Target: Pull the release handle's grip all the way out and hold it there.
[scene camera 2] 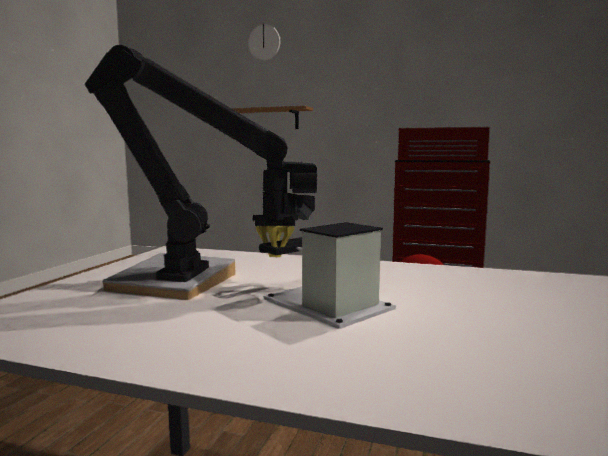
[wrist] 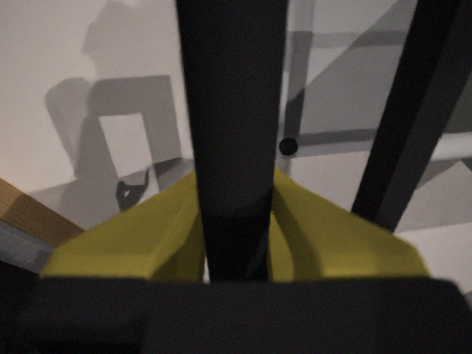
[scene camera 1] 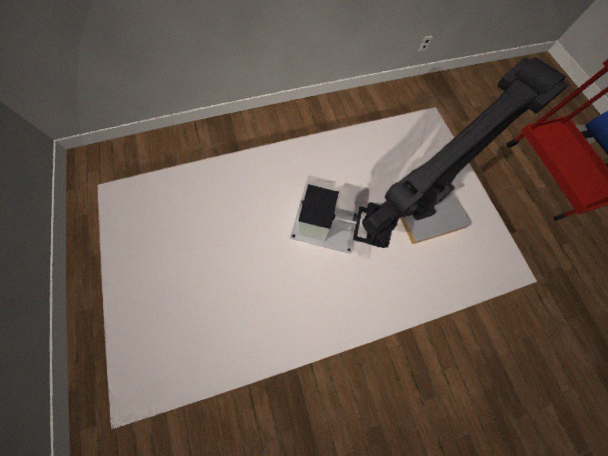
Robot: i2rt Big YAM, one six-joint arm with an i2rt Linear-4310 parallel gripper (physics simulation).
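Note:
The release handle's grip (scene camera 1: 370, 243) (scene camera 2: 289, 246) (wrist: 235, 100) is a black rectangular loop. It stands off the side of a pale green housing (scene camera 1: 314, 232) (scene camera 2: 320, 272) with a black lid, on the side facing the arm's base. A light rod (scene camera 1: 345, 219) (wrist: 454, 145) runs between housing and grip; a length of it shows. My gripper (scene camera 2: 275, 244) (wrist: 235, 176) points down, its yellow fingers shut on the loop's near bar, one on each side. The loop's far bar (wrist: 405, 115) is on the housing side. In scene camera 1 the wrist hides the fingertips.
The housing stands on a grey base plate (scene camera 1: 341, 241) (scene camera 2: 286, 300) with dark bolts, on a white table (scene camera 1: 225, 300) (scene camera 2: 450, 375). The arm's base sits on a grey-topped wooden board (scene camera 1: 442, 225) (scene camera 2: 145, 270). A red cart (scene camera 1: 572, 165) and a red tool cabinet (scene camera 2: 440, 200) stand beyond the table.

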